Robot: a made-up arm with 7 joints. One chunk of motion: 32 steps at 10 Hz.
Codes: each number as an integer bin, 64 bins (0 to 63) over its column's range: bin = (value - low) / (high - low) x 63, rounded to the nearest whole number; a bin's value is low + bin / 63 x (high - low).
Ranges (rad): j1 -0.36..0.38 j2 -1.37..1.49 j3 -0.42..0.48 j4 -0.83..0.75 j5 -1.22..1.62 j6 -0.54..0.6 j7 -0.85..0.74
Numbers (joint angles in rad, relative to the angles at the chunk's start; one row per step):
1: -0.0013 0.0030 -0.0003 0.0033 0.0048 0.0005 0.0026
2: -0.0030 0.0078 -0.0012 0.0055 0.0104 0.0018 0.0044
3: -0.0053 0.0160 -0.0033 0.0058 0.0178 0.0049 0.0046
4: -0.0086 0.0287 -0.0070 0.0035 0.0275 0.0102 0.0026
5: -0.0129 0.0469 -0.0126 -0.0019 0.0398 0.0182 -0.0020
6: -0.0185 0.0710 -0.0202 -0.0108 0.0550 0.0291 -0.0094
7: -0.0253 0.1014 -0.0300 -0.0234 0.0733 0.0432 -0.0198
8: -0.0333 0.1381 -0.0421 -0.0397 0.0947 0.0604 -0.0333
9: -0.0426 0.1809 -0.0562 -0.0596 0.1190 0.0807 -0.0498
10: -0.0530 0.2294 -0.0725 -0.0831 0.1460 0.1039 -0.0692
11: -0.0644 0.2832 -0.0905 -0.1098 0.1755 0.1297 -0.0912
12: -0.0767 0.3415 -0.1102 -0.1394 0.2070 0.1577 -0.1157
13: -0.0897 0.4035 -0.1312 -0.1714 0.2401 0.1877 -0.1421
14: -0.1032 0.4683 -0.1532 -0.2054 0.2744 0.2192 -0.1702
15: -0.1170 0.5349 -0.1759 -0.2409 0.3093 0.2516 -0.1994
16: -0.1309 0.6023 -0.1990 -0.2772 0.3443 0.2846 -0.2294
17: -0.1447 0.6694 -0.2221 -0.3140 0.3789 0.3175 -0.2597
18: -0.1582 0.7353 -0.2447 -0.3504 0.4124 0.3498 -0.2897
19: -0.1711 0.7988 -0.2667 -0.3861 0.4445 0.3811 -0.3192
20: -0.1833 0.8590 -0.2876 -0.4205 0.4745 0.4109 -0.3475
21: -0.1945 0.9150 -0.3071 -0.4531 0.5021 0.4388 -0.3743
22: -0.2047 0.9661 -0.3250 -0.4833 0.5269 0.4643 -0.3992
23: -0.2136 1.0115 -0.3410 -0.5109 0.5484 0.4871 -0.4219
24: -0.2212 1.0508 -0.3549 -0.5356 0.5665 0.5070 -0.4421
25: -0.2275 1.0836 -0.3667 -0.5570 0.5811 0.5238 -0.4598
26: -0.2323 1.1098 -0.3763 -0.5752 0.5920 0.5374 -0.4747
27: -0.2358 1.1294 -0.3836 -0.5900 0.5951 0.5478 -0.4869
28: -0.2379 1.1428 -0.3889 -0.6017 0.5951 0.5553 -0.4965
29: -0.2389 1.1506 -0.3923 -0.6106 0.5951 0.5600 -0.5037
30: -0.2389 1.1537 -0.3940 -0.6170 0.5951 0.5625 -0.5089
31: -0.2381 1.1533 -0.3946 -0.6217 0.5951 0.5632 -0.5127
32: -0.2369 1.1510 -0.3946 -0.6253 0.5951 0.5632 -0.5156
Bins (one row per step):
1: 31 30 29 33 27 30 34
2: 30 30 29 33 27 30 34
3: 30 31 29 33 27 30 34
4: 30 31 29 33 28 30 34
5: 30 31 29 33 28 31 34
6: 29 32 28 33 28 31 33
7: 28 32 27 32 29 32 33
8: 28 33 26 32 29 33 32
9: 27 34 25 31 30 34 32
10: 26 35 24 30 30 36 31
11: 25 36 23 29 31 37 30
12: 24 38 22 28 32 39 29
13: 23 39 20 26 32 40 28
14: 22 40 19 25 33 42 27
15: 21 42 17 23 34 44 26
16: 20 43 15 22 35 46 25
17: 18 45 14 21 35 47 23
18: 17 46 12 19 36 49 22
19: 16 48 11 18 37 51 21
20: 15 49 9 16 38 53 20
21: 14 50 8 15 38 54 19
22: 13 51 7 14 39 56 18
23: 12 52 6 13 39 57 17
24: 12 53 5 12 40 58 16
25: 11 54 4 11 40 59 15
26: 11 55 3 10 40 60 15
27: 11 55 3 10 40 60 14
28: 10 55 2 9 40 61 14
29: 10 56 2 9 40 61 14
30: 10 56 2 8 40 61 14
31: 10 56 2 8 40 61 13
32: 10 56 2 8 40 61 13

